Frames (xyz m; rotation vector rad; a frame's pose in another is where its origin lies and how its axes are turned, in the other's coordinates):
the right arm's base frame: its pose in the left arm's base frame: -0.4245 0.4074 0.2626 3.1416 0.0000 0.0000
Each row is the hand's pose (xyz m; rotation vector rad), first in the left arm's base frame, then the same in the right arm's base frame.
Working: the left arm's base frame: its pose in the right arm's base frame: 0.4245 0.4074 0.2626 3.1416 0.0000 0.0000

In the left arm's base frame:
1: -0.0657 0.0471 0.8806 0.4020 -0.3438 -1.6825
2: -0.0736 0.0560 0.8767 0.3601 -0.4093 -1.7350
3: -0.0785 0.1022 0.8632 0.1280 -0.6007 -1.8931
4: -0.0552 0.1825 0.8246 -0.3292 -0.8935 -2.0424
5: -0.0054 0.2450 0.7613 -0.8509 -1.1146 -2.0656
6: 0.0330 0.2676 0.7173 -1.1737 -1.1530 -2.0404
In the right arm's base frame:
1: 0.3588 0.3603 -0.6180 -1.8004 -2.0855 0.4261
2: 0.3509 0.3514 -0.6141 -1.7587 -2.1552 0.5084
3: 0.3460 0.3052 -0.6006 -1.6539 -2.4240 0.7692
4: 0.3693 0.2249 -0.5620 1.2469 2.3754 -1.0392
5: 0.4191 0.1624 -0.4987 0.8317 2.0592 -1.1112
6: 0.4575 0.1398 -0.4547 0.6412 1.8746 -1.0593

